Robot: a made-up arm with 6 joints.
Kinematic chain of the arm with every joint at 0, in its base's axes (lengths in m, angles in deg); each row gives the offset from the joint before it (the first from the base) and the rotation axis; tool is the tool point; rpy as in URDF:
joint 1: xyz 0 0 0.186 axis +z
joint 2: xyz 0 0 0 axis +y
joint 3: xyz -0.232 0 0.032 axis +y
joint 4: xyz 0.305 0 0.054 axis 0.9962 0 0.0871
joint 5: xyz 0 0 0 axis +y
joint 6: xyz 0.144 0 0.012 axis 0.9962 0 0.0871
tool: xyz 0 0 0 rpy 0 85 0
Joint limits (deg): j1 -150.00..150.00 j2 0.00..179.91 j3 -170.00..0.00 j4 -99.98..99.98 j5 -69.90..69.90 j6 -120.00..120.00
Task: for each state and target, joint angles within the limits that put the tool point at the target. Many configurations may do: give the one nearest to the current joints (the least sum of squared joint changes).
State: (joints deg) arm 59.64 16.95 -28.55 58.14 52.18 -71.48
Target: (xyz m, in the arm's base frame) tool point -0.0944 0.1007 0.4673
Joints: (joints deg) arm 73.41 5.09 -40.71 68.32 62.38 -71.48
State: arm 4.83 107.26 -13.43 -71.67 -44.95 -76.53
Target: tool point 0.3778 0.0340 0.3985
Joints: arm -9.31 71.25 -52.63 -60.90 -48.81 -76.53
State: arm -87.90 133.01 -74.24 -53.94 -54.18 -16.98
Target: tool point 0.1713 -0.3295 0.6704
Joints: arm -76.02 93.14 -111.56 -47.08 -55.18 -16.98
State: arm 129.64 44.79 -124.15 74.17 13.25 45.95
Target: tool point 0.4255 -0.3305 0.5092
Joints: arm 150.00 0.00 -135.35 51.28 40.44 45.95
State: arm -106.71 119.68 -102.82 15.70 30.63 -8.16
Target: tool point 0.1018 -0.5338 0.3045
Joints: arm -82.03 112.94 -103.49 19.22 34.01 -8.16
